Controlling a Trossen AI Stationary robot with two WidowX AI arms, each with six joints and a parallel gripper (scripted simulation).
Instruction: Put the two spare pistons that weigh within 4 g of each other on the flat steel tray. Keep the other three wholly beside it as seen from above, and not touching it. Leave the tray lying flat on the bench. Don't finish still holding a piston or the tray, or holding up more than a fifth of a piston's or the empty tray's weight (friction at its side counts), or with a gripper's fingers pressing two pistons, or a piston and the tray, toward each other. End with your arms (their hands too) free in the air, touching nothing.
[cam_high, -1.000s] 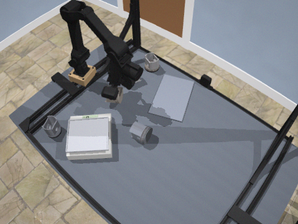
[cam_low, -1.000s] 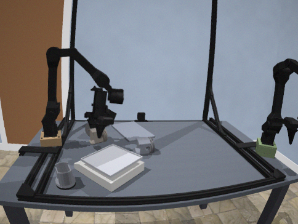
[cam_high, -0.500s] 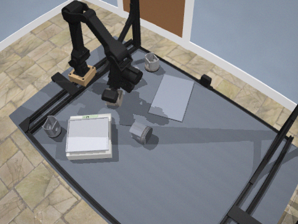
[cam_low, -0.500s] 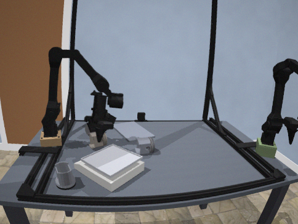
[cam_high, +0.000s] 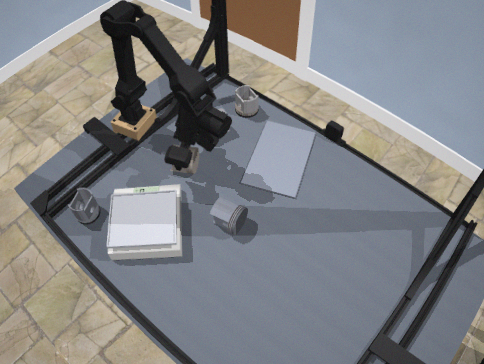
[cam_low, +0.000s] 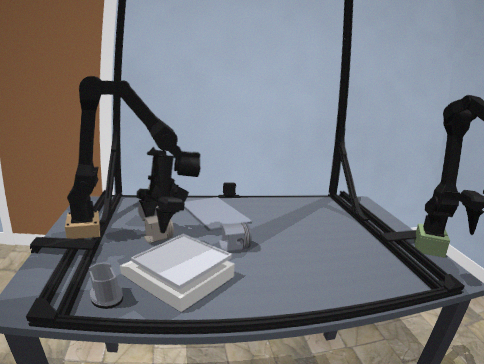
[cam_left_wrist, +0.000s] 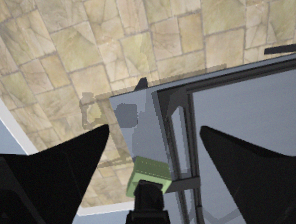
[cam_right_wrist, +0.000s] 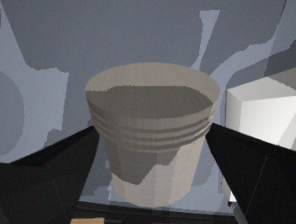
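My right hand is 3 cm above the tan piston and 1 cm to the right of it. Also, from my right hand: flat steel tray 22 cm behind, 15 cm to the left, 6 cm below.
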